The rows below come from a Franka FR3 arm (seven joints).
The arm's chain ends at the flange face. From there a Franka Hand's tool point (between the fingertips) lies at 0.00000 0.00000 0.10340 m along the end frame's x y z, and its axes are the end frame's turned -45 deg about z.
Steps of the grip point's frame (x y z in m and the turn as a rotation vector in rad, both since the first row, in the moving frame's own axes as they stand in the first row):
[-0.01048, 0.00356, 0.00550, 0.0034, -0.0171, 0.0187]
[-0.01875, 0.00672, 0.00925, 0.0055, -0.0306, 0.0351]
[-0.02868, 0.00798, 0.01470, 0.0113, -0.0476, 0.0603]
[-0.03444, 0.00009, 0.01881, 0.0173, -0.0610, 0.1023]
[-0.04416, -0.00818, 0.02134, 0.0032, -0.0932, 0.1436]
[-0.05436, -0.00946, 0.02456, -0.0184, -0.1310, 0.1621]
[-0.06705, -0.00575, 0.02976, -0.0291, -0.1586, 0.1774]
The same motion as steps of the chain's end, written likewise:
[-0.00339, 0.00894, 0.00552, -0.0097, -0.0145, 0.0187]
[-0.00584, 0.01622, 0.00930, -0.0177, -0.0255, 0.0351]
[-0.01025, 0.02340, 0.01482, -0.0257, -0.0416, 0.0603]
[-0.01841, 0.02152, 0.01902, -0.0309, -0.0554, 0.1023]
[-0.02952, 0.01940, 0.02179, -0.0636, -0.0682, 0.1436]
[-0.03607, 0.02157, 0.02546, -0.1056, -0.0796, 0.1621]
[-0.04089, 0.03059, 0.03110, -0.1327, -0.0916, 0.1774]

